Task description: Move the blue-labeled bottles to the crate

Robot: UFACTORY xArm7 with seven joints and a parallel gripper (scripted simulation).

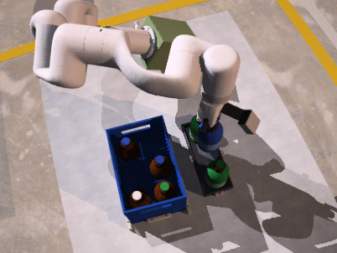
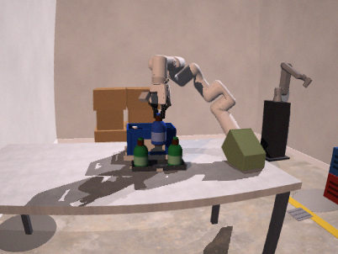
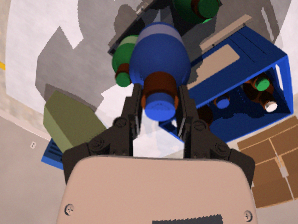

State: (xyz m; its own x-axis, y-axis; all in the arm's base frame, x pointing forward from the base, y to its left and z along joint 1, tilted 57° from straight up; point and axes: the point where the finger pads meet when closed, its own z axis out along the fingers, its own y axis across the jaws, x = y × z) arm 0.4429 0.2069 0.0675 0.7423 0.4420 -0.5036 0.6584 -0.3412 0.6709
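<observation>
Right now the blue-labeled bottle is 7 cm below my hand. Also, from my hand: black tray (26 cm below); then blue crate (1 cm ahead, 21 cm to the right, 19 cm below).
</observation>
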